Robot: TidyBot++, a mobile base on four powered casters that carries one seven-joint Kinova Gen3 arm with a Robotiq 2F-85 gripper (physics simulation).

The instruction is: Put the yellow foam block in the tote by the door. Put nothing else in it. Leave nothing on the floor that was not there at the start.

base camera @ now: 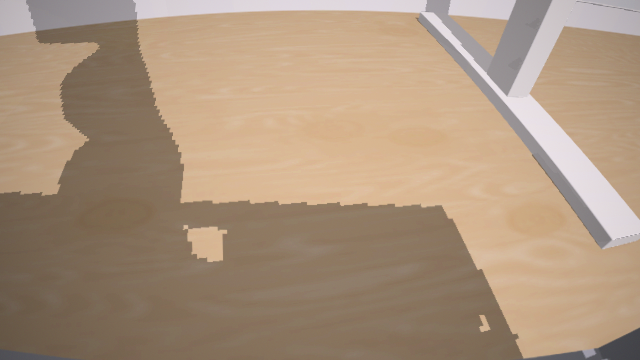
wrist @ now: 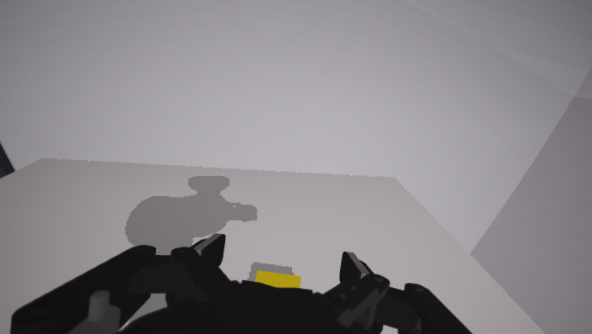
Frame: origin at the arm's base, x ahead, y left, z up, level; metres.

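Seen in the pictures: gripper, between the fingertips: (wrist: pixel 282 256).
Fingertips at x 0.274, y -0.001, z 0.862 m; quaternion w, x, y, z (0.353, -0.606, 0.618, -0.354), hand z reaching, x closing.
Note:
Offsets run from my fingertips to a thing's top centre. "spot": to the spot under its first point. Level surfaces: height alone.
The yellow foam block @[dz -0.263, dx +0.141, dy +0.004 m] (wrist: pixel 278 279) lies on the pale table top @[dz -0.308 m] (wrist: pixel 320 215) in the wrist view, low in the picture. The black gripper body hides its near part. My gripper (wrist: pixel 282 256) is open, its two fingertips wide apart, with the block showing between and below them in the picture. The fingers do not touch the block; how high they are above the table I cannot tell. The tote does not show in either view.
In the base camera view a white table leg @[spot: dz -1.135, dx +0.344, dy -0.382 m] (base camera: pixel 525 45) stands on a long white foot @[spot: dz -1.233, dx +0.205, dy -0.441 m] (base camera: pixel 565 145) at the right, on the wooden floor @[dz -1.258 m] (base camera: pixel 310 125). In the wrist view grey walls rise behind and right of the table, and a dark edge (wrist: pixel 5 162) shows at far left.

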